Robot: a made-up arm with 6 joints.
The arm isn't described. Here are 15 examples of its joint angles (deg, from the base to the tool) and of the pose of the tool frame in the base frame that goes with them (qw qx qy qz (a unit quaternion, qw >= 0); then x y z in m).
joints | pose
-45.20 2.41 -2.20 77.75 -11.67 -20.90 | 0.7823 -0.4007 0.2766 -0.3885 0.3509 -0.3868 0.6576
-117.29 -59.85 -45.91 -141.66 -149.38 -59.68 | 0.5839 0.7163 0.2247 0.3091 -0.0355 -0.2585 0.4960
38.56 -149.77 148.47 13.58 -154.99 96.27 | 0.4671 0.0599 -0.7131 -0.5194 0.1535 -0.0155 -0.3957
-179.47 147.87 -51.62 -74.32 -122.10 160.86 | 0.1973 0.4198 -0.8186 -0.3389 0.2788 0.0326 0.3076
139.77 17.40 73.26 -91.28 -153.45 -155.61 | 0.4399 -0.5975 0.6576 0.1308 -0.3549 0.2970 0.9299
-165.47 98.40 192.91 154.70 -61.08 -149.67 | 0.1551 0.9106 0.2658 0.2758 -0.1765 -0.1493 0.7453
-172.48 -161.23 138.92 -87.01 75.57 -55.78 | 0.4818 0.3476 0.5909 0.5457 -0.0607 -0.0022 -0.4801
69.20 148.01 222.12 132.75 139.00 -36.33 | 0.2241 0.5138 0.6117 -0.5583 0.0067 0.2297 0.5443
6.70 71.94 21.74 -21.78 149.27 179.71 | 0.0134 -0.6471 0.1468 -0.7481 0.5814 -0.0354 -0.0276
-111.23 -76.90 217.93 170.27 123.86 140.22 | 0.3025 -0.8067 -0.5001 0.0872 0.1245 0.0188 -0.0882
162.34 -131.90 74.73 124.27 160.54 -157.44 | 0.2037 0.2351 -0.6605 0.6834 0.5811 -0.2505 -0.2141
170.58 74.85 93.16 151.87 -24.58 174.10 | 0.0681 0.3774 0.2587 0.8866 -0.7540 0.0260 0.5773
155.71 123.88 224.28 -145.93 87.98 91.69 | 0.2748 0.4141 0.6039 0.6232 -0.2365 0.0060 0.6308
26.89 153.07 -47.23 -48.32 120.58 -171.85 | 0.5604 0.6749 0.0635 -0.4758 -0.2406 -0.2047 0.2780
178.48 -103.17 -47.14 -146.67 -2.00 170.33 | 0.1020 0.4715 -0.1902 0.8550 -0.0432 -0.0915 0.6064
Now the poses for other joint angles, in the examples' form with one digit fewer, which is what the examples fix.
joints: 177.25 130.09 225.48 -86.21 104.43 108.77
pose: 0.627 0.387 0.490 0.466 -0.290 0.021 0.610
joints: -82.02 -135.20 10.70 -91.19 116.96 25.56
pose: 0.187 -0.225 0.926 -0.240 -0.076 0.559 0.454
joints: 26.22 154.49 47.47 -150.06 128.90 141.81
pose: 0.262 0.557 -0.682 0.395 -0.107 0.055 -0.441
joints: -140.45 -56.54 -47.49 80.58 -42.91 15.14
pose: 0.018 -0.015 -0.720 0.694 -0.189 -0.132 0.643
